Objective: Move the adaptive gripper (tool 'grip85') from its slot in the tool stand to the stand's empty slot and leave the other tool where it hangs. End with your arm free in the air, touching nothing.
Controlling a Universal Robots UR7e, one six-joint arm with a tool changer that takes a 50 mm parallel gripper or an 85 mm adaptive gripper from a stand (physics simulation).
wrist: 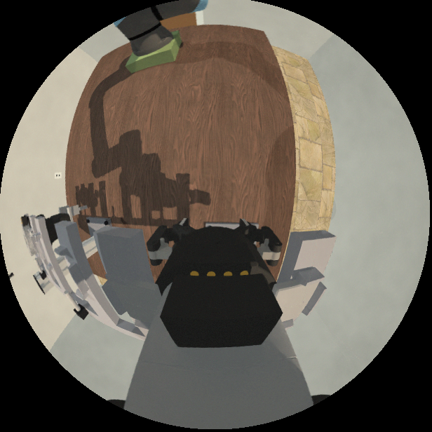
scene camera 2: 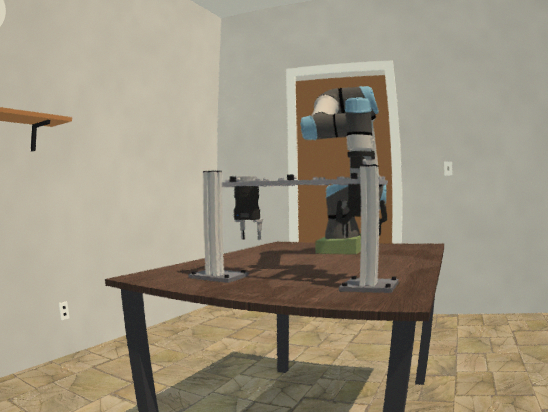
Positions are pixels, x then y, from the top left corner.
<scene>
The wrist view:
parallel gripper: 65,212
adaptive gripper: 209,251
tool stand: 122,251
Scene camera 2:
parallel gripper: 246,197
adaptive gripper: 354,190
</scene>
